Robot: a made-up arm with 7 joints. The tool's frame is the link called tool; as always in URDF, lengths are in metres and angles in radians.
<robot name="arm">
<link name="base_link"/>
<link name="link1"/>
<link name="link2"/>
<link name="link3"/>
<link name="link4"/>
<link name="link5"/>
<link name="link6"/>
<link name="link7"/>
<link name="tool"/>
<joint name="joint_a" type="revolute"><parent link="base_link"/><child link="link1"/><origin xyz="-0.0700 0.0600 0.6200" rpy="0.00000 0.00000 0.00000"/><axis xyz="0 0 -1"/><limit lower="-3.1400" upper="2.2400" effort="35" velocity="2.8"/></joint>
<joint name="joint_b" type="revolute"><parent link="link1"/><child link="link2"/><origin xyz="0.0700 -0.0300 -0.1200" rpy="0.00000 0.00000 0.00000"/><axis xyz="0.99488 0.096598 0.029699"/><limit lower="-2.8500" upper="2.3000" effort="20" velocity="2.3"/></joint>
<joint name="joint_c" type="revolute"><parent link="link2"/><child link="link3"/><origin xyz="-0.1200 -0.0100 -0.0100" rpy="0.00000 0.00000 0.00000"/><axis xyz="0 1 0"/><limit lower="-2.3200" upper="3.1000" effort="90" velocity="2.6"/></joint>
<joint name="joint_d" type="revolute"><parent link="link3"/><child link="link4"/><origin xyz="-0.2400 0.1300 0.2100" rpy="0.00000 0.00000 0.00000"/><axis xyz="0 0 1"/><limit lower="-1.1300" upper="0.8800" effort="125" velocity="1.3"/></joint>
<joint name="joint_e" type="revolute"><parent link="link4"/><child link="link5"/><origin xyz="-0.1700 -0.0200 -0.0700" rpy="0.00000 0.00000 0.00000"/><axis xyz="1 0 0"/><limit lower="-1.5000" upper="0.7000" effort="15" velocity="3"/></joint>
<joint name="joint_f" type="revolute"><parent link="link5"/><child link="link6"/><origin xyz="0.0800 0.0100 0.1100" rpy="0.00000 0.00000 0.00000"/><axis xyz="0.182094 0.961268 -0.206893"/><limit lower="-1.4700" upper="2.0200" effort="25" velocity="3.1"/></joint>
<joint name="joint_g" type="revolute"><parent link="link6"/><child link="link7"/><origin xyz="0.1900 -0.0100 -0.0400" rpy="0.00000 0.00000 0.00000"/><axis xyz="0.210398 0.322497 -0.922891"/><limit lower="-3.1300" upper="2.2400" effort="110" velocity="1.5"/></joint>
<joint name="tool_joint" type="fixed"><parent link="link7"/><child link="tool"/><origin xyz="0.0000 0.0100 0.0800" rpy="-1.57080 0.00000 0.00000"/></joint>
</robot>
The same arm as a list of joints. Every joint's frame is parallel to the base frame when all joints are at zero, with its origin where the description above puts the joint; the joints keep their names.
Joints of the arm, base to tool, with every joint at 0 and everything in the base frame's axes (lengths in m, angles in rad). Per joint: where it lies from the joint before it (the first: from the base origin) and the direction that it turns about. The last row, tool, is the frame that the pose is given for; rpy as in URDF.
joint_a: axis -z origin -0.0700 0.0600 0.6200
joint_b: axis 0.99488 0.096598 0.029699 origin 0.0700 -0.0300 -0.1200
joint_c: axis +y origin -0.1200 -0.0100 -0.0100
joint_d: axis +z origin -0.2400 0.1300 0.2100
joint_e: axis +x origin -0.1700 -0.0200 -0.0700
joint_f: axis 0.182094 0.961268 -0.206893 origin 0.0800 0.0100 0.1100
joint_g: axis 0.210398 0.322497 -0.922891 origin 0.1900 -0.0100 -0.0400
tool: origin 0.0000 0.0100 0.0800 rpy -1.5708 0.0000 0.0000
Joint limits (rad, base to tool): -3.1400..2.2400 -2.8500..2.3000 -2.3200..3.1000 -1.1300..0.8800 -1.5000..0.7000 -1.4700..2.0200 -3.1300..2.2400

